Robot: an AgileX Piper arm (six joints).
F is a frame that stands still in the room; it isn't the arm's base.
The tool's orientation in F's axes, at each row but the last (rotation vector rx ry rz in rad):
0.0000, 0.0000, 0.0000
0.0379, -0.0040, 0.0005
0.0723, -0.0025, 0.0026
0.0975, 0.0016, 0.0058
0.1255, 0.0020, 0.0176
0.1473, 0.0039, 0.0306
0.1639, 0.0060, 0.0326
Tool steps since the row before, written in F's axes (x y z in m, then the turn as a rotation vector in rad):
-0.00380, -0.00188, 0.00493, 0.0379, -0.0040, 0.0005
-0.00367, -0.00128, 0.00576, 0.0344, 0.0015, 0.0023
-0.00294, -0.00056, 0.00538, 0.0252, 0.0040, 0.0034
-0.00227, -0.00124, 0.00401, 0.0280, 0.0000, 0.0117
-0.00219, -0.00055, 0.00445, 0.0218, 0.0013, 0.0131
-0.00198, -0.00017, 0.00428, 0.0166, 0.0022, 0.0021
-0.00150, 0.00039, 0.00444, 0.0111, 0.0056, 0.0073
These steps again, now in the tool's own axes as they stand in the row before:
-0.00380, -0.00188, 0.00493, 0.0379, -0.0040, 0.0005
-0.00365, -0.00106, 0.00582, 0.0344, 0.0016, 0.0021
-0.00293, -0.00016, 0.00541, 0.0252, 0.0042, 0.0030
-0.00228, -0.00083, 0.00411, 0.0280, 0.0010, 0.0117
-0.00220, 0.00005, 0.00448, 0.0218, 0.0025, 0.0129
-0.00199, 0.00052, 0.00425, 0.0167, 0.0020, 0.0019
-0.00150, 0.00116, 0.00430, 0.0113, 0.0064, 0.0064

